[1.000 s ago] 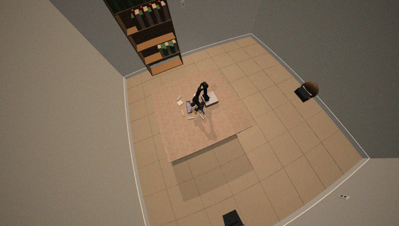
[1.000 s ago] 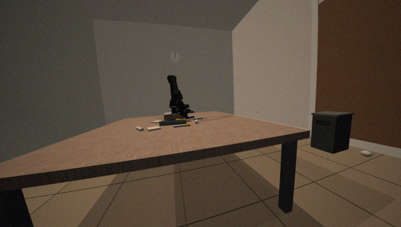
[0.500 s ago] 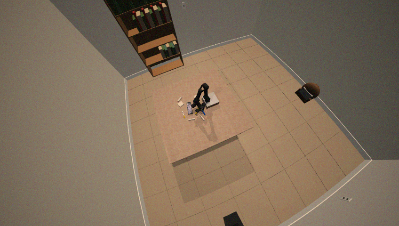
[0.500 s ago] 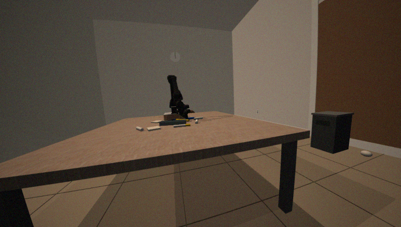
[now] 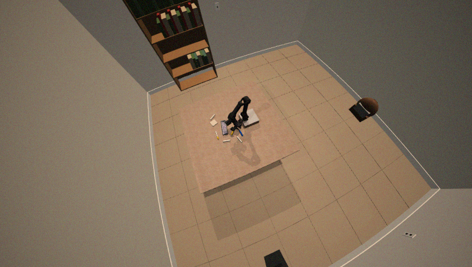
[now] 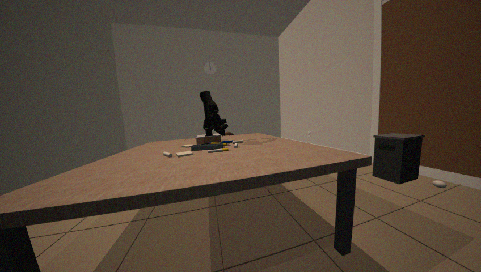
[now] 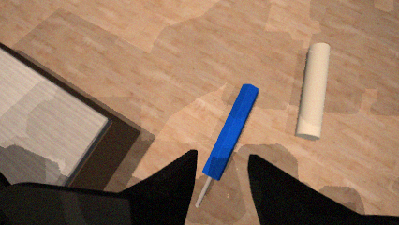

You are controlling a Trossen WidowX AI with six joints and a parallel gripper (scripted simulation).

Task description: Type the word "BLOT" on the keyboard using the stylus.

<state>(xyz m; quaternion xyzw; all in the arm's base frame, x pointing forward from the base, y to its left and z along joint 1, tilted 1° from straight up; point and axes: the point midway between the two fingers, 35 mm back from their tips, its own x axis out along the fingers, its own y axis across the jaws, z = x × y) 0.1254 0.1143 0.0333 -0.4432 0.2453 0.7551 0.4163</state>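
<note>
My gripper tip is 6 cm above the blue stylus. From my gripper tip the other things lie so: yellow pen: 8 cm ahead, 5 cm below, 4 cm to the right; then cream pad: 31 cm ahead, 24 cm to the right, 6 cm below.
</note>
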